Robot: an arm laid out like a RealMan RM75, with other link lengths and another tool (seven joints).
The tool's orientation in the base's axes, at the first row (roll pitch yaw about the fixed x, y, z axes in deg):
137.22, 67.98, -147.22
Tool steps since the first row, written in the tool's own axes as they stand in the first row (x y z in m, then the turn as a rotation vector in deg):
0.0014, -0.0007, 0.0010, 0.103, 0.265, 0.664
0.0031, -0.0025, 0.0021, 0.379, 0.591, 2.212
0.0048, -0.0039, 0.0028, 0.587, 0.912, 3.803
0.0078, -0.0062, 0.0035, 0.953, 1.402, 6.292
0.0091, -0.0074, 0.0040, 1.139, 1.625, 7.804
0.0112, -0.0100, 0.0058, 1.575, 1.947, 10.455
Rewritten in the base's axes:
0.0004, 0.0005, -0.0018, -0.142, 0.676, -0.211
0.0018, 0.0007, -0.0041, -0.215, 2.164, -0.810
0.0027, 0.0006, -0.0062, -0.253, 3.705, -1.358
0.0040, 0.0000, -0.0098, -0.314, 6.105, -2.258
0.0048, -0.0001, -0.0114, -0.270, 7.549, -2.790
0.0069, 0.0004, -0.0145, -0.164, 10.040, -3.841

